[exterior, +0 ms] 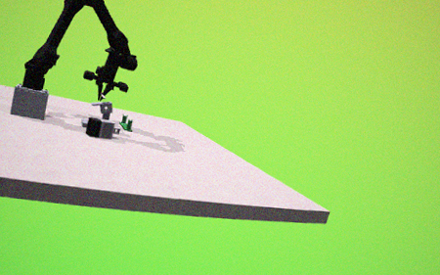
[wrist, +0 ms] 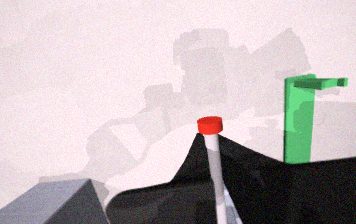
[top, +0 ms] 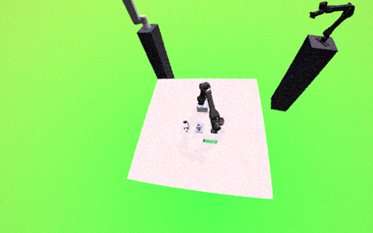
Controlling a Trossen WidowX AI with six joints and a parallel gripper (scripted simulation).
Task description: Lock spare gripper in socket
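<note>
My gripper tip is now 130 mm short of the green rest, 20 mm to the left of it and 60 mm above it. From my gripper tip the other things lie so: spare gripper 50 mm ahead, 300 mm to the right, 50 mm below; grey mount 20 mm ahead, 160 mm to the right, 30 mm below.
</note>
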